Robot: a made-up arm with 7 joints.
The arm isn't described. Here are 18 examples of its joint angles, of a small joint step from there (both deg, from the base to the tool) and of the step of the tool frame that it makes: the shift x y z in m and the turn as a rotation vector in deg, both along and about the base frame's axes.
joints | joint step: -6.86 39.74 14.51 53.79 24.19 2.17 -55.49 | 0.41 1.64 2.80 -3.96 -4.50 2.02 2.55
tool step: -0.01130 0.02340 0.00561 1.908 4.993 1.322
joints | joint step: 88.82 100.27 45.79 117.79 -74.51 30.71 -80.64 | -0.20 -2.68 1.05 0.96 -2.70 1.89 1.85
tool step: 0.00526 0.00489 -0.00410 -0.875 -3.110 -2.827
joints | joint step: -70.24 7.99 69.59 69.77 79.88 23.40 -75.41 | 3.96 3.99 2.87 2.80 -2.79 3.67 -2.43
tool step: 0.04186 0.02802 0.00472 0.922 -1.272 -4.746
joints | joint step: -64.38 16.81 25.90 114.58 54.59 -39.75 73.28 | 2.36 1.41 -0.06 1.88 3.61 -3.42 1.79
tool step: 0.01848 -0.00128 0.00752 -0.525 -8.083 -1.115
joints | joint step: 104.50 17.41 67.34 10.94 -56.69 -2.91 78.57 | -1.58 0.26 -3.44 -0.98 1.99 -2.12 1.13
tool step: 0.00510 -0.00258 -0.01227 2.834 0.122 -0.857
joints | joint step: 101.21 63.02 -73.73 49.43 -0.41 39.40 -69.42 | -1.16 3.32 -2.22 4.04 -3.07 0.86 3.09
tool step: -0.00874 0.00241 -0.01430 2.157 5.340 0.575
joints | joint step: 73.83 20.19 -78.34 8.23 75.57 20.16 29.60 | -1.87 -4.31 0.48 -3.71 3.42 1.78 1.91
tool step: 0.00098 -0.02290 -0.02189 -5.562 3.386 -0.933
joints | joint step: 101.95 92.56 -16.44 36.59 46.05 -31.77 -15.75 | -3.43 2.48 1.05 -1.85 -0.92 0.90 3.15
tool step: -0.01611 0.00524 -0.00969 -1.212 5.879 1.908
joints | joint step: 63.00 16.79 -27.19 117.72 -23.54 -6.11 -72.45 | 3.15 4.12 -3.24 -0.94 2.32 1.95 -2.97
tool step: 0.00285 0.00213 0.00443 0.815 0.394 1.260
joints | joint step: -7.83 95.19 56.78 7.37 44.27 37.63 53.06 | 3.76 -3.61 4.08 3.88 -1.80 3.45 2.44
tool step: 0.00049 0.00042 -0.01587 -3.686 -6.710 -4.331
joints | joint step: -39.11 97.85 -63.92 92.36 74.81 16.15 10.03 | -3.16 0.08 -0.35 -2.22 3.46 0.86 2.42
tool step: -0.01327 0.01084 0.00402 1.409 4.439 4.052
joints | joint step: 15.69 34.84 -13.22 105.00 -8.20 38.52 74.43 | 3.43 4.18 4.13 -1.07 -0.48 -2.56 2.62
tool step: 0.00736 0.03205 0.03243 3.175 -5.161 1.588
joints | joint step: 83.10 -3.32 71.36 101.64 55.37 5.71 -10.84 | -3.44 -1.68 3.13 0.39 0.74 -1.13 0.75
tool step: 0.00576 -0.00299 -0.02956 -3.570 2.355 0.166
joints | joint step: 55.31 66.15 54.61 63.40 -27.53 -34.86 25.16 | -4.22 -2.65 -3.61 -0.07 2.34 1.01 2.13
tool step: 0.03943 -0.00347 -0.01390 -1.468 7.870 -5.110
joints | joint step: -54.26 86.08 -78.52 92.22 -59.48 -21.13 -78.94 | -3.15 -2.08 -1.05 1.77 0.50 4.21 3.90
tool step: -0.02100 -0.01885 0.01089 0.922 2.435 -1.230
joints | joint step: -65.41 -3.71 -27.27 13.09 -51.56 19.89 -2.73 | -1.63 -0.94 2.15 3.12 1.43 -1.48 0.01
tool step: 0.00260 -0.01252 0.00254 1.526 -1.106 5.101
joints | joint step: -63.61 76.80 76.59 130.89 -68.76 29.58 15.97 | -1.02 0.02 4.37 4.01 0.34 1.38 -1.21
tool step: -0.01253 -0.01585 0.00992 1.463 -5.009 -3.994
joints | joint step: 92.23 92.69 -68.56 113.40 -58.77 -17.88 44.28 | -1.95 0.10 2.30 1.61 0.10 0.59 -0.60
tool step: -0.00345 -0.00689 0.00040 0.326 -0.955 -1.773
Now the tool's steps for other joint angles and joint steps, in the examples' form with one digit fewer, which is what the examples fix.
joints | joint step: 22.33 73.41 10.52 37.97 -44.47 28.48 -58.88 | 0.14 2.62 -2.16 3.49 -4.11 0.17 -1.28
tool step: 0.0049 -0.0067 0.0245 8.26 3.97 -1.76
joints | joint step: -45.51 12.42 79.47 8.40 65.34 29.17 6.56 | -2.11 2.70 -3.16 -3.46 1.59 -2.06 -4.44
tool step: -0.0133 0.0093 0.0163 -3.29 7.47 0.52
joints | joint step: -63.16 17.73 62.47 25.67 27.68 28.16 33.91 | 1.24 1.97 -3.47 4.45 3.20 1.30 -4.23
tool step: 0.0331 0.0243 -0.0117 1.10 -0.09 -4.09
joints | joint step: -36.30 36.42 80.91 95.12 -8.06 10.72 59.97 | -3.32 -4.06 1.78 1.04 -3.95 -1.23 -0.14
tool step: -0.0236 -0.0061 -0.0114 1.33 5.11 3.73
